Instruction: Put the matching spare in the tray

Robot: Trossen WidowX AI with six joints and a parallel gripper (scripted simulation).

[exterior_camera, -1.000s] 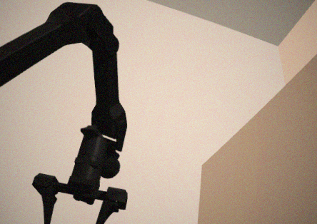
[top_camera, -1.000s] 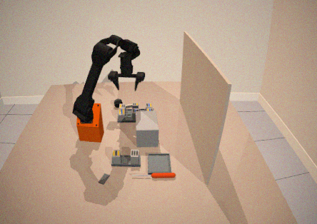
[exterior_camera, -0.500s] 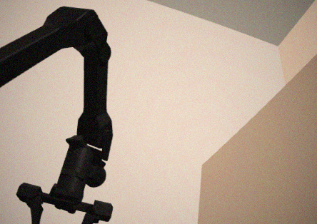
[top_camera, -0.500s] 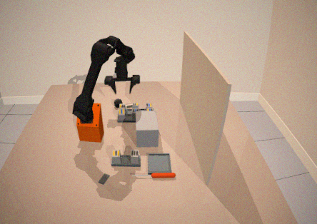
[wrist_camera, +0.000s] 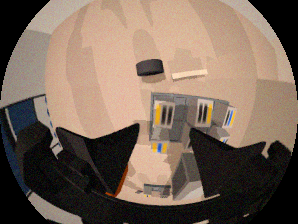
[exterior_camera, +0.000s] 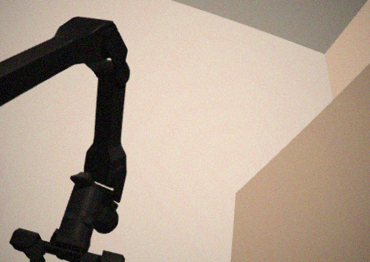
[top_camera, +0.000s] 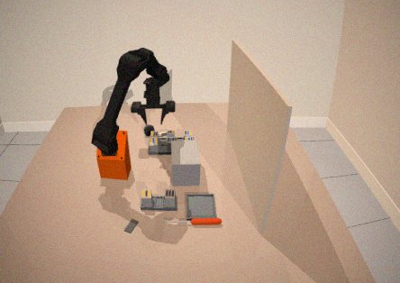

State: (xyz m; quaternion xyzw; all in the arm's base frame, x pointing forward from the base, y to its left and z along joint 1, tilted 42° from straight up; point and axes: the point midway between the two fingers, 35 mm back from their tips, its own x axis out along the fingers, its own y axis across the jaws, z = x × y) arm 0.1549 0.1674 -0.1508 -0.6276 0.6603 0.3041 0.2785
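Right now my gripper tip is 6 cm above the grey spare. Also, from my gripper tip: grey tray 41 cm to the right, 18 cm ahead, 10 cm below; then tall beige panel 36 cm ahead, 20 cm to the right, 13 cm above; then grey mounted unit 20 cm to the right, 13 cm ahead, 5 cm below.
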